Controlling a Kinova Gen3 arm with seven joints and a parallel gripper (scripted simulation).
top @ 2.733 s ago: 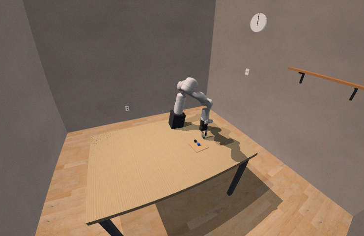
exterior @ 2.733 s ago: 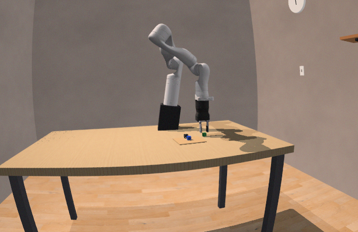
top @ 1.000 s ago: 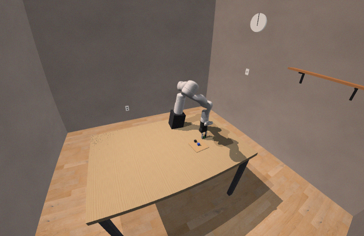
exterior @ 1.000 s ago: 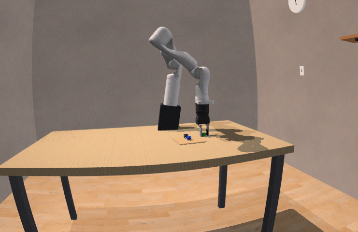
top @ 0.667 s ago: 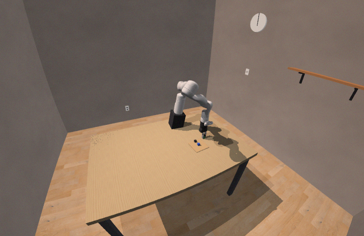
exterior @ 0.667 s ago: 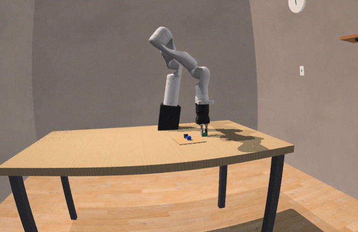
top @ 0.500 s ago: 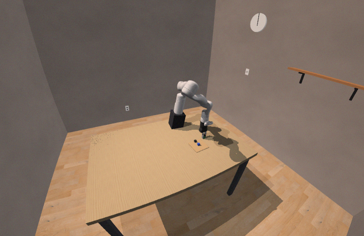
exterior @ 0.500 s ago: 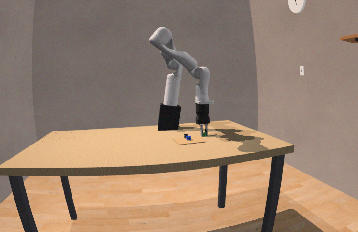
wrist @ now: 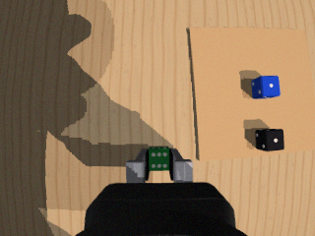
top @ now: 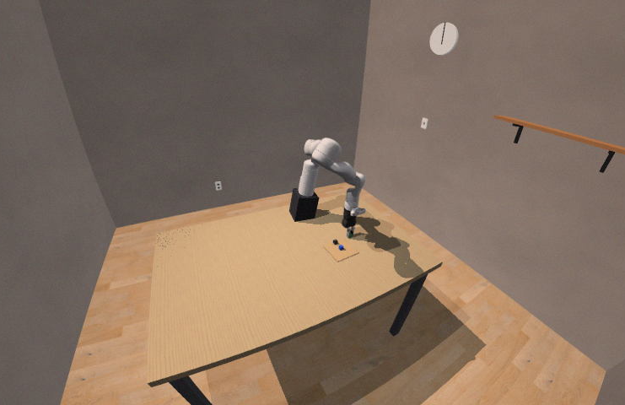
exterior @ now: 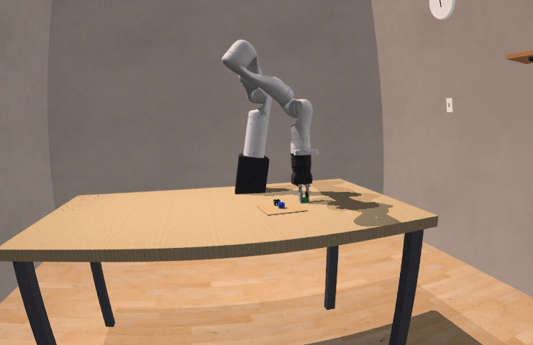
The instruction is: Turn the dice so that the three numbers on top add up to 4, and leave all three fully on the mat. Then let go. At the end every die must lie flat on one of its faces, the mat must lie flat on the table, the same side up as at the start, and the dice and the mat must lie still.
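Right now the black die is 110 mm to the right of my hand, 10 mm below it and 10 mm ahead of it. Also, from my hand: tan mat 110 mm to the right, 60 mm ahead, 20 mm below; then blue die 110 mm to the right, 60 mm ahead, 10 mm below; then green die 10 mm below.
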